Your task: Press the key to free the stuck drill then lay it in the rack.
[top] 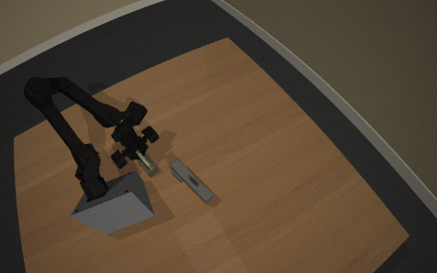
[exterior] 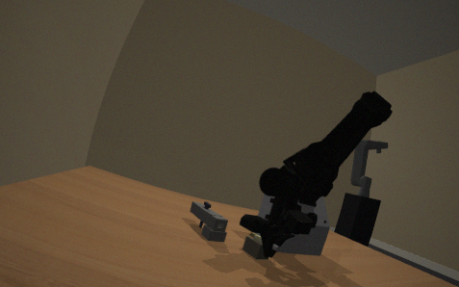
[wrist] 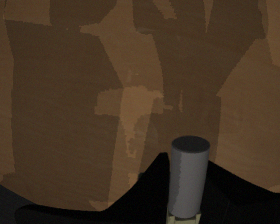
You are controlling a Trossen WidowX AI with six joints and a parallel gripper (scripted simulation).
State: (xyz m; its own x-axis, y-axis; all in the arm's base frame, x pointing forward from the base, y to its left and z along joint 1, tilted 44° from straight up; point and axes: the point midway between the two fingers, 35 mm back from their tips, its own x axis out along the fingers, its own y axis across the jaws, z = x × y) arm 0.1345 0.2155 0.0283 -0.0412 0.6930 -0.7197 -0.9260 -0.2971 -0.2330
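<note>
My gripper tip is 4 cm to the left of the cylindrical drill, 3 cm below it and 1 cm short of it. Round my gripper tip: long grey block: 18 cm to the right, 15 cm ahead, 3 cm above; then blue key: 20 cm to the right, 16 cm ahead, 4 cm above; then olive-grey rack: 5 cm to the right, 2 cm ahead, 1 cm above.
</note>
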